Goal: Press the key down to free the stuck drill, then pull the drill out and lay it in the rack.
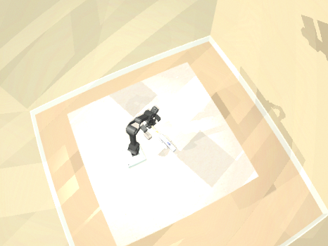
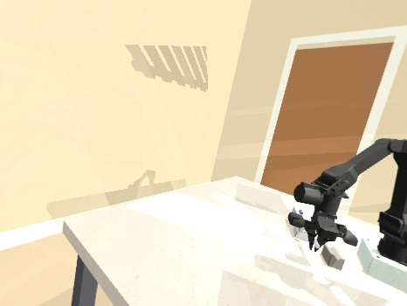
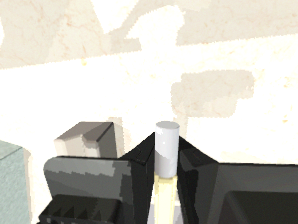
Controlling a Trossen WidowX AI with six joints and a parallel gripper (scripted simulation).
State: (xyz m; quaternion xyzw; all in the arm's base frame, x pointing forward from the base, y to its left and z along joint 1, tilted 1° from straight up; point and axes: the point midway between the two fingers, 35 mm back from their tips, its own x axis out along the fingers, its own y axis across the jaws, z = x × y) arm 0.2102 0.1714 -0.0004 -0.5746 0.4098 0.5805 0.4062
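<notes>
My gripper tip is 4 cm to the left of the drill, 4 cm below it and 1 cm short of it. From my gripper tip the other things lie so: grey rack (6 cm to the right, 6 cm behind, 1 cm below); then blue key (21 cm to the right, 8 cm ahead, 2 cm above).
</notes>
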